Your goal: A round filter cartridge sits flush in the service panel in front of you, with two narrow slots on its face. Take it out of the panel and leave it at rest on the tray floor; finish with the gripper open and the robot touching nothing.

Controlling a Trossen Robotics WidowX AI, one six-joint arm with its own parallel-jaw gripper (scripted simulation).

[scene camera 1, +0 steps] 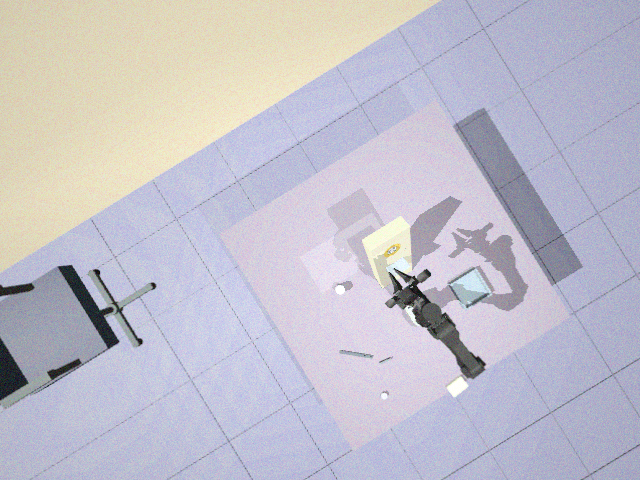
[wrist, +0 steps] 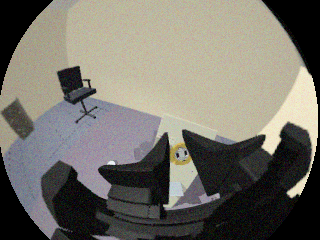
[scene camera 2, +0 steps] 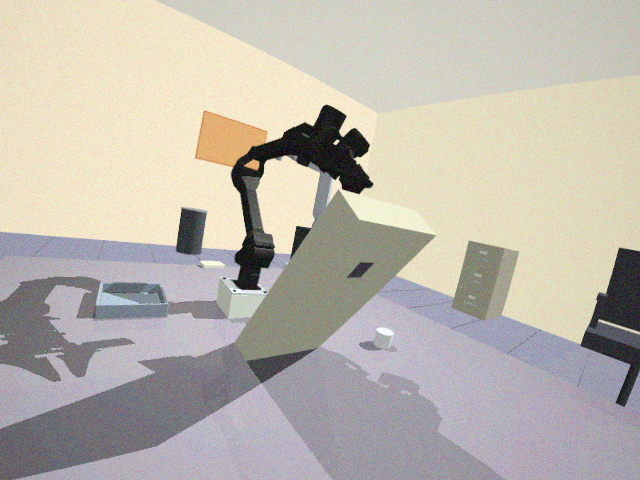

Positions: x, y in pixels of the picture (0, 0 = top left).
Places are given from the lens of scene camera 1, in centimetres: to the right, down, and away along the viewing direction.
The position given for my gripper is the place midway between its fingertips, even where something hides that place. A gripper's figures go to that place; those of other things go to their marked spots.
my gripper (scene camera 1: 391, 270): 26, 11, 99
cream service panel (scene camera 1: 396, 233): 29, -2, 103
pale blue tray (scene camera 1: 469, 288): 76, 25, 137
The marked spots on the cream service panel and the pale blue tray are 64 cm apart.
